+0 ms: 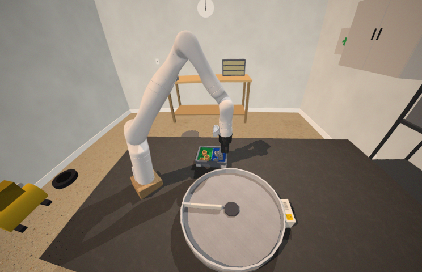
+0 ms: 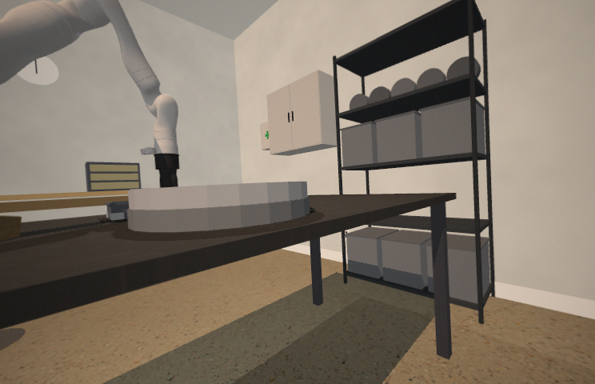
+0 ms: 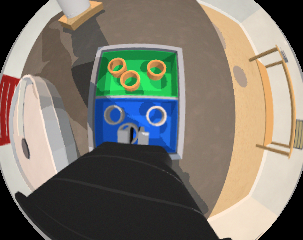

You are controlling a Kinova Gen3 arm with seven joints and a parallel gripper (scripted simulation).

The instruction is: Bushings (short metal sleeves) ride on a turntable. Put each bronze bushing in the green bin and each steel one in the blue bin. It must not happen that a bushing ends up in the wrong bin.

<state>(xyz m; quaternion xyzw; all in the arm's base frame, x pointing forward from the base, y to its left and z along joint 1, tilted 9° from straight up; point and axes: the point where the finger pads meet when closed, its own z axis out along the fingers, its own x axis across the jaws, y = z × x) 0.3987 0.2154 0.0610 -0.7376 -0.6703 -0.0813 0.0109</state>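
Right now my hand is 6 cm past the green bin and 2 cm above it. The rest, counted from my hand: turntable 36 cm to the right, 6 cm ahead, 1 cm above.
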